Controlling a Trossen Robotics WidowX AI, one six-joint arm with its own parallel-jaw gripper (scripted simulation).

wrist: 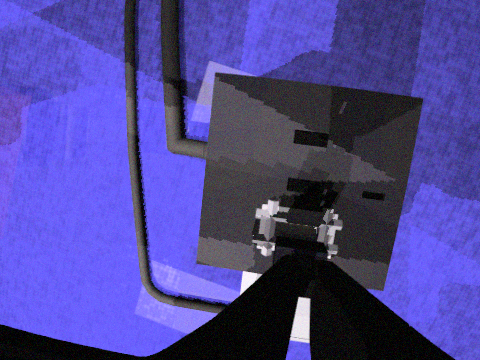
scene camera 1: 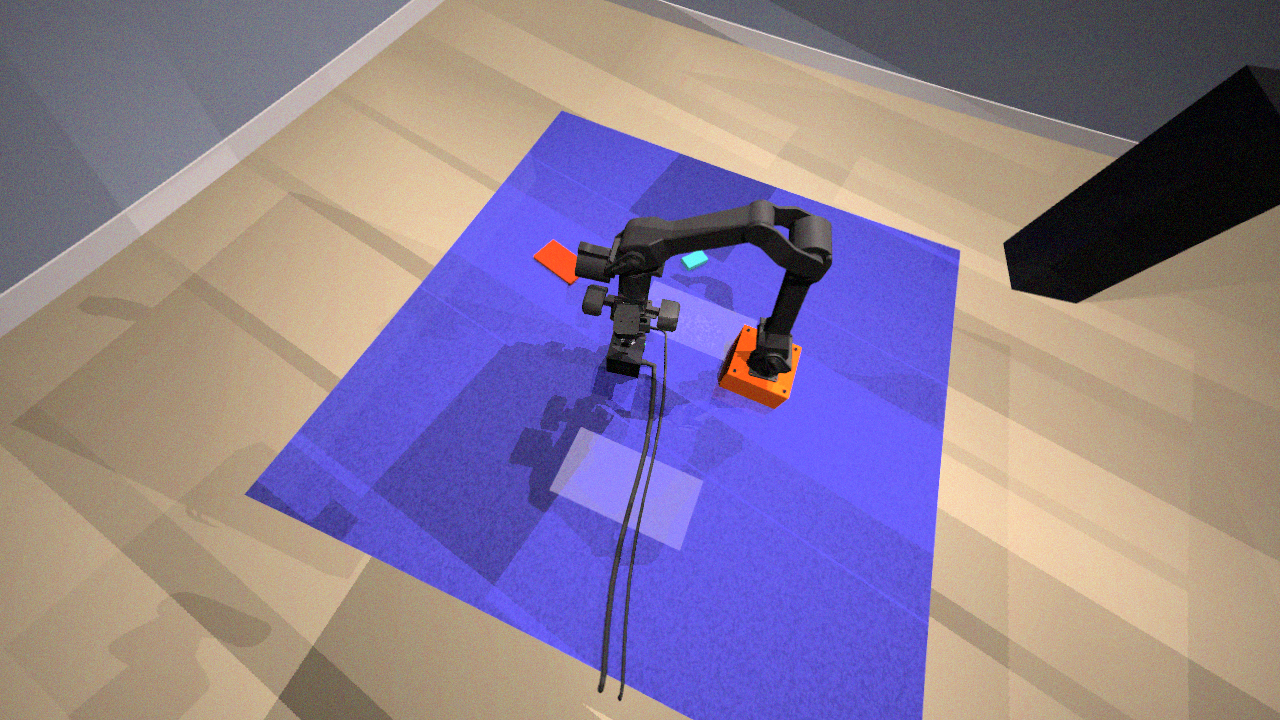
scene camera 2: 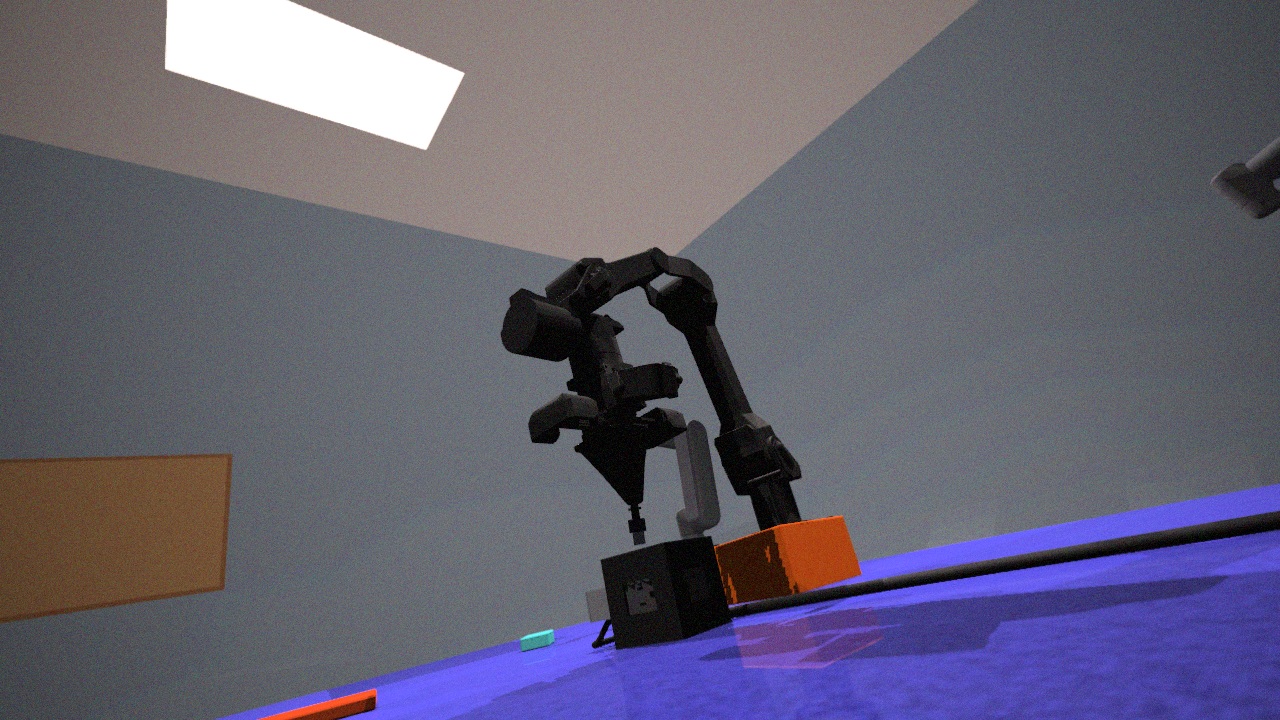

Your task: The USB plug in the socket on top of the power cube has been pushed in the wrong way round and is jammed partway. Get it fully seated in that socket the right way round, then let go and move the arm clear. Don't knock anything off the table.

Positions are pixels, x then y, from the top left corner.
Labels:
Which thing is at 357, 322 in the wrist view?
My gripper.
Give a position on a black power cube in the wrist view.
At 309, 146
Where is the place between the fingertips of my gripper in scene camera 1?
629, 331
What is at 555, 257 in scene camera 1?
A red flat piece.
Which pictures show my gripper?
The wrist view, scene camera 1 and scene camera 2: all of them.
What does my gripper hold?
An usb plug.

